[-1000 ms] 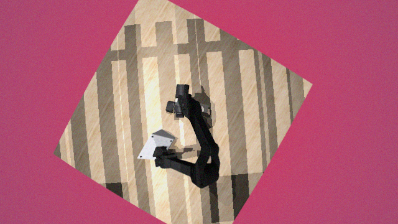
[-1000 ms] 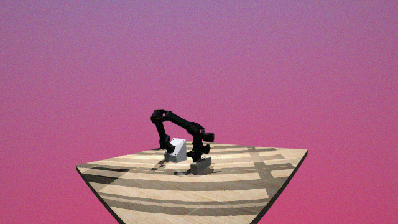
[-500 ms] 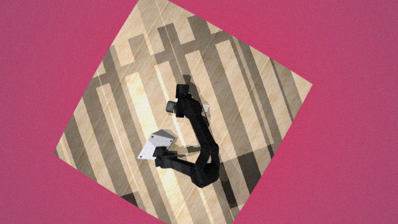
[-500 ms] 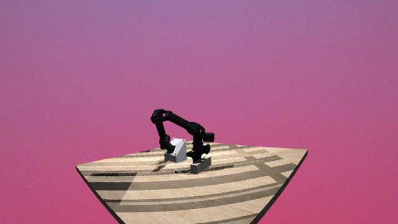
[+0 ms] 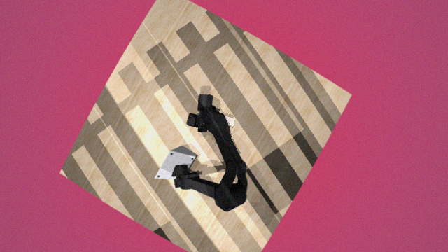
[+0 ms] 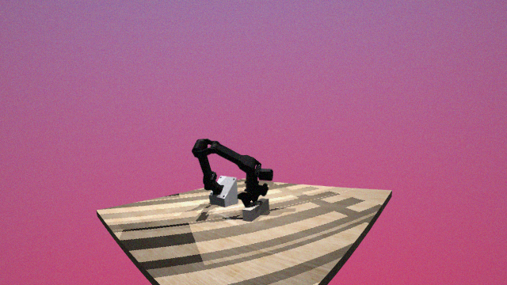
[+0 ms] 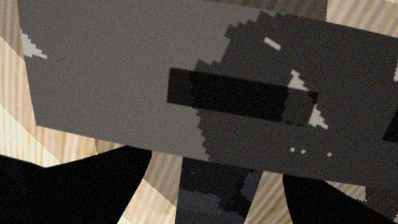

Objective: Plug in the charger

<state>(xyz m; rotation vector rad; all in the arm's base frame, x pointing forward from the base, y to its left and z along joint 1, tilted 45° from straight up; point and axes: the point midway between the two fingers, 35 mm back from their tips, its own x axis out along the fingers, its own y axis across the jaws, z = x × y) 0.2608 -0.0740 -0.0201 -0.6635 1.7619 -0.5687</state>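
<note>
The black two-prong charger is 20 mm ahead of my gripper tip and 10 mm above it.
</note>
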